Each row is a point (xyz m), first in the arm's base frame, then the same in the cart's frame.
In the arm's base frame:
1: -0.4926 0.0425 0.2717
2: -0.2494 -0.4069 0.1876
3: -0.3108 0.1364 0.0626
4: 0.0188 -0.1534 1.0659
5: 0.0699 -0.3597 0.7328
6: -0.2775 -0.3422 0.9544
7: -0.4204 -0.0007 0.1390
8: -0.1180 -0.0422 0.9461
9: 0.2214 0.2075 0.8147
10: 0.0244 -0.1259 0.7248
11: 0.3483 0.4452 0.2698
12: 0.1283 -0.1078 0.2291
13: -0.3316 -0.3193 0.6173
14: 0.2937 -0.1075 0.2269
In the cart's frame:
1: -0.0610 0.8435 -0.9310
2: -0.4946 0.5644 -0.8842
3: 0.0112 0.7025 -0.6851
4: -0.7748 1.4631 -0.7382
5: -0.8270 1.0729 -0.7045
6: -0.7387 1.2749 -1.0531
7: -0.0755 0.7064 -0.8557
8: -0.5749 1.4067 -0.7861
9: -0.4859 1.4075 -0.3538
10: -0.6188 1.1729 -0.6458
11: -0.1400 1.0338 -0.0217
12: -0.4543 0.7418 -0.4362
13: -0.5598 0.9856 -1.0162
14: -0.5310 0.7413 -0.2897

